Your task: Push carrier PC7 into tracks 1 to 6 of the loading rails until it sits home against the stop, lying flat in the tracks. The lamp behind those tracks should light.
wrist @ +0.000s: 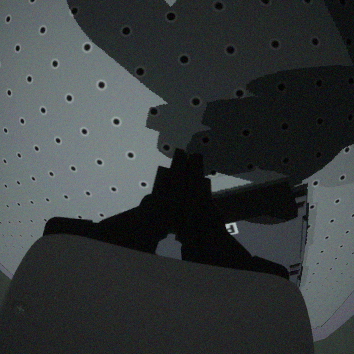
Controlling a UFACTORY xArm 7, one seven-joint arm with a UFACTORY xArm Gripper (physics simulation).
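Places are measured from the arm's base along level axes (x left, y up, z ahead), in millimetres.
Pixels of known places: gripper, fingertip midpoint: (182, 170).
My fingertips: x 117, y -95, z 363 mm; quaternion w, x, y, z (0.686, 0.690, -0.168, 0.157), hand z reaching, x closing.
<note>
Behind a point stands the place of what it marks.
My gripper (182, 170) {z 363, x 117, y -95 mm} is shut and empty, with its dark fingertips over the perforated surface, just beyond the dark end face of the carrier in the view. Carrier PC7 (272, 242) {z 447, x 177, y -95 mm}, a grey-blue flat body, lies behind and to the right of the fingers. Its end face is in deep shadow, and notches show along its right edge. Part of a small white label shows beside the right finger. The fingers and gripper body hide much of the carrier. The loading rails, the stop and the lamp cannot be made out in the wrist view.
A pale perforated table top (55, 112) {z 311, x 40, y -106 mm} spreads around the carrier, with rows of dark holes. Broad shadows of the arm and gripper fall across its upper middle and right. A pale purple table edge (336, 320) {z 947, x 446, y -119 mm} shows at the lower right.
</note>
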